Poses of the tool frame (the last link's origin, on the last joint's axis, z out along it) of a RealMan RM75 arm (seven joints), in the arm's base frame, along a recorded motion.
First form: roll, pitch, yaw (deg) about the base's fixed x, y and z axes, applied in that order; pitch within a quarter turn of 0, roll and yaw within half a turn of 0; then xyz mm.
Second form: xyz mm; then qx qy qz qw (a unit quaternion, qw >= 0). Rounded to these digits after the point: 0 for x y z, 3 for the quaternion.
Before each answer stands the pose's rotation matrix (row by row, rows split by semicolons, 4 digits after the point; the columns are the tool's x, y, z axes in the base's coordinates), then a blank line. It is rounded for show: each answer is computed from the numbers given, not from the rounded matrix.
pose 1, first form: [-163.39 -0.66 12.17 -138 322 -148]
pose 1, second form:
0.9775 0.2052 -0.0495; 0.2108 -0.9360 0.2818; 0.0115 -0.2858 -0.9582

[-138 322 -148 -0.984 -0.106 0.010 0.144]
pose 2, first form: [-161.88 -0.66 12.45 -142 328 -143]
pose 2, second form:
0.9764 0.2084 -0.0564; 0.2156 -0.9273 0.3061; 0.0115 -0.3110 -0.9503

[-142 328 -143 -0.982 -0.108 0.011 0.157]
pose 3, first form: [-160.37 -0.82 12.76 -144 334 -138]
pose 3, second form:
0.9752 0.2127 -0.0611; 0.2208 -0.9176 0.3306; 0.0143 -0.3359 -0.9418

[-144 334 -138 -0.979 -0.111 0.012 0.170]
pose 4, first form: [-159.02 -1.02 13.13 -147 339 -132]
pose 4, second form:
0.9737 0.2183 -0.0651; 0.2271 -0.9078 0.3525; 0.0178 -0.3580 -0.9336

[-147 339 -132 -0.977 -0.114 0.012 0.182]
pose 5, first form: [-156.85 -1.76 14.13 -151 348 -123]
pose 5, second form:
0.9693 0.2362 -0.0686; 0.2440 -0.8887 0.3881; 0.0307 -0.3930 -0.9190

[-151 348 -123 -0.972 -0.124 0.010 0.201]
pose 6, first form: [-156.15 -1.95 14.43 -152 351 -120]
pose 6, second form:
0.9679 0.2412 -0.0706; 0.2491 -0.8823 0.3993; 0.0340 -0.4041 -0.9141

[-152 351 -120 -0.970 -0.126 0.009 0.207]
